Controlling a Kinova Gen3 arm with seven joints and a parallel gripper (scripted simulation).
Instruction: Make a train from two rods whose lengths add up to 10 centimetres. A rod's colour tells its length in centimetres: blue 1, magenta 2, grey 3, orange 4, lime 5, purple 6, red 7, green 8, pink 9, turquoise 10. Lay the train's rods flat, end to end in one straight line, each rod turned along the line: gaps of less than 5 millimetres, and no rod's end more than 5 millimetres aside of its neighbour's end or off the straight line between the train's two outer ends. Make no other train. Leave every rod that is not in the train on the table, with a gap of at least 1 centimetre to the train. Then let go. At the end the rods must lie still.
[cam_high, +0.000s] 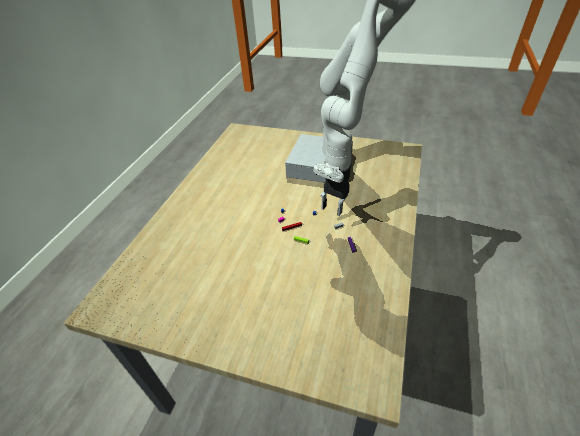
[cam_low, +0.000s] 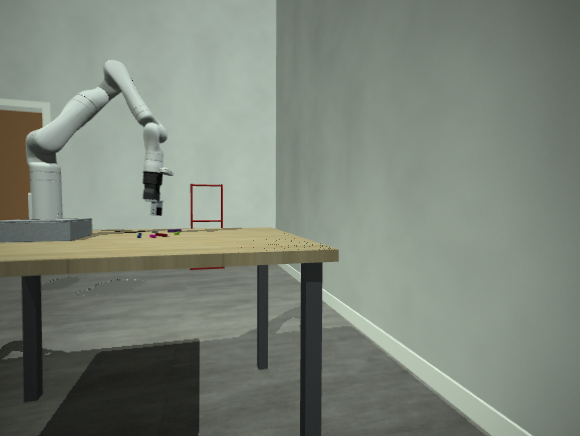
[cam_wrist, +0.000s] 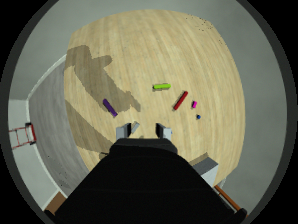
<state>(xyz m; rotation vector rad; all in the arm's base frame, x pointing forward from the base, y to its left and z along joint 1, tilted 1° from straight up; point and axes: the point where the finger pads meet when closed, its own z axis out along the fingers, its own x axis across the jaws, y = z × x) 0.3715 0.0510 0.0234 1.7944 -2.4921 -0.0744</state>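
The red rod is 13 cm to the right of my hand, 9 cm below it and 3 cm ahead of it. Also, from my hand: grey rod: 9 cm below, 2 cm to the left, 1 cm behind; then purple rod: 9 cm below, 8 cm to the left, 7 cm ahead; then lime rod: 9 cm to the right, 9 cm below, 8 cm ahead.
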